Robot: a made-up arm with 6 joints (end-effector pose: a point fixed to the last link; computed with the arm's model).
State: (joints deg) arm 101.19 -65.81 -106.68 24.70 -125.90 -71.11
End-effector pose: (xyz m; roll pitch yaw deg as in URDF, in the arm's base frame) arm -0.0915 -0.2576 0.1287 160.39 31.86 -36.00
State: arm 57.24 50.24 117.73 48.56 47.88 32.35
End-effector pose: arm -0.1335 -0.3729 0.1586 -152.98 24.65 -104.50
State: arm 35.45 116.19 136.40 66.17 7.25 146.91
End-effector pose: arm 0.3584 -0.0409 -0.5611 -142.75 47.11 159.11
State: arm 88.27 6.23 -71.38 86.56 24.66 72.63
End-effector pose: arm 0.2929 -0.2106 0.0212 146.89 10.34 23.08
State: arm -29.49 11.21 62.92 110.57 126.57 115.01
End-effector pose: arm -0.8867 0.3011 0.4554 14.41 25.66 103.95
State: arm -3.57 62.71 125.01 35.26 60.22 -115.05
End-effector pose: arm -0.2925 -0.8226 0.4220 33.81 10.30 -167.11
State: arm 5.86 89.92 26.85 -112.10 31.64 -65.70
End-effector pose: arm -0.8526 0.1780 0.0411 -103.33 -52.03 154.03
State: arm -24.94 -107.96 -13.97 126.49 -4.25 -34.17
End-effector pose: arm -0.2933 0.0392 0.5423 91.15 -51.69 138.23
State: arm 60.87 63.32 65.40 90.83 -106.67 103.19
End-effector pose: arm -0.0304 -0.4801 0.6060 75.33 -25.70 46.47
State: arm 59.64 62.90 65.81 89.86 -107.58 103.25
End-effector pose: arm -0.0432 -0.4854 0.6105 75.72 -26.56 46.01
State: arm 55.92 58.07 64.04 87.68 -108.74 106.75
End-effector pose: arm -0.1152 -0.4939 0.6385 76.20 -29.86 43.13
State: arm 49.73 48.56 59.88 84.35 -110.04 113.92
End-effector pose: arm -0.2562 -0.4852 0.6771 76.15 -35.94 39.08
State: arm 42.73 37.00 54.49 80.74 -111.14 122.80
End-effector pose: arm -0.4248 -0.4398 0.6957 74.43 -43.20 37.20
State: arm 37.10 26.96 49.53 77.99 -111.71 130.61
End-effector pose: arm -0.5576 -0.3766 0.6869 70.66 -48.91 39.07
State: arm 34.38 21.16 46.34 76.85 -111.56 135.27
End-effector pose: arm -0.6234 -0.3361 0.6714 67.34 -51.66 41.80
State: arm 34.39 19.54 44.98 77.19 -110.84 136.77
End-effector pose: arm -0.6368 -0.3298 0.6638 66.44 -52.33 42.59
